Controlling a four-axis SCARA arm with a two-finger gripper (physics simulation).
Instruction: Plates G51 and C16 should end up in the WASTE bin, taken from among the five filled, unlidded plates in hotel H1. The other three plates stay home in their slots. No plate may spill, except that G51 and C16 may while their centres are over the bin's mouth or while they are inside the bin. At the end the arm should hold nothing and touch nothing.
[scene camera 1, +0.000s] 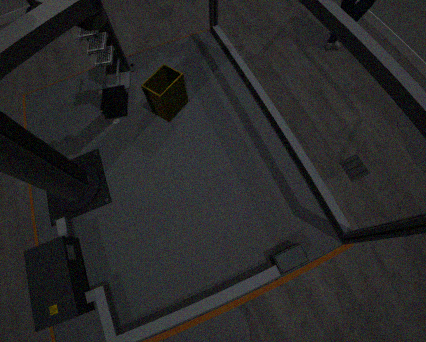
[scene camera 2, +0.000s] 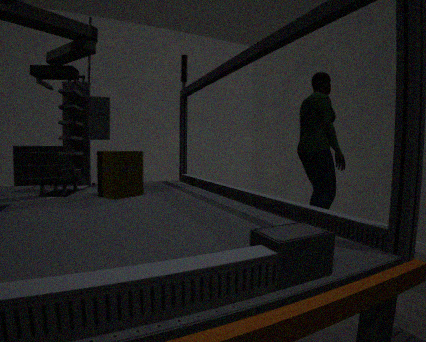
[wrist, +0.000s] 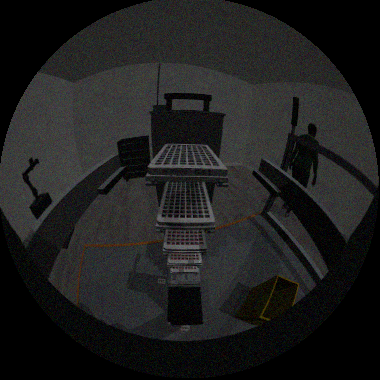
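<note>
My gripper is open and empty, at the height of the top of hotel H1. In the wrist view its two fingers stand wide apart, with the top plate farther ahead between their directions. Below it in the stack show a second plate, a third plate and more plates, all level in their slots. Their labels are too dark to read, so I cannot tell which are G51 and C16. The yellow WASTE bin stands upright beside the hotel.
A low black block stands in front of the hotel. A dark cabinet is at the lower left and a grey box is in the near corner. Rails line the edges. A person stands outside the cell.
</note>
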